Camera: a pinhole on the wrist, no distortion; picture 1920 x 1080 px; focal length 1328.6 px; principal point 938.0 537.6 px. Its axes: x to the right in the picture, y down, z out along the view. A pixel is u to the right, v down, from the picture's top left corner.
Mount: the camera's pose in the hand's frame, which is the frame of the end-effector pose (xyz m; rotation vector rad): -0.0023 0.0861 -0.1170 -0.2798 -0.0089 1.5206
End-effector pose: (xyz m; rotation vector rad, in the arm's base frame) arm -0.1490 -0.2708 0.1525 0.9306 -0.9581 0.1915
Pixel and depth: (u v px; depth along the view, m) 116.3 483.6 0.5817
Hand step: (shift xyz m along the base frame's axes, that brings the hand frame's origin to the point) -0.2895 -0.4607 -0.0585
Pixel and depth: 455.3 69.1 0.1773
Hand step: -0.0607 -0.0317 0.0674
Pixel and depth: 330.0 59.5 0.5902
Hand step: -0.2396 -0.4759 0.1440
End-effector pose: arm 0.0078 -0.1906 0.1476 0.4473 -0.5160 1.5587
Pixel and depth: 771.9 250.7 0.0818
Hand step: -0.0888 0.0163 -0.0318
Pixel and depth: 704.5 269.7 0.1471
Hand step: -0.0865 -0.0234 0.0237
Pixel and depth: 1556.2 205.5 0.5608
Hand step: -0.4512 -0.2057 0.3389
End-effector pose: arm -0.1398 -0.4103 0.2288 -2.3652 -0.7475 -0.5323
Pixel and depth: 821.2 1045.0 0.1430
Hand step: 0.0019 -0.0894 -0.0948
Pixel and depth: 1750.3 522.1 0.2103
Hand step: 0.1439 -0.1353 -0.1686
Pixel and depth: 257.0 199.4 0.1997
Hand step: 0.0359 0.0558 -0.0813
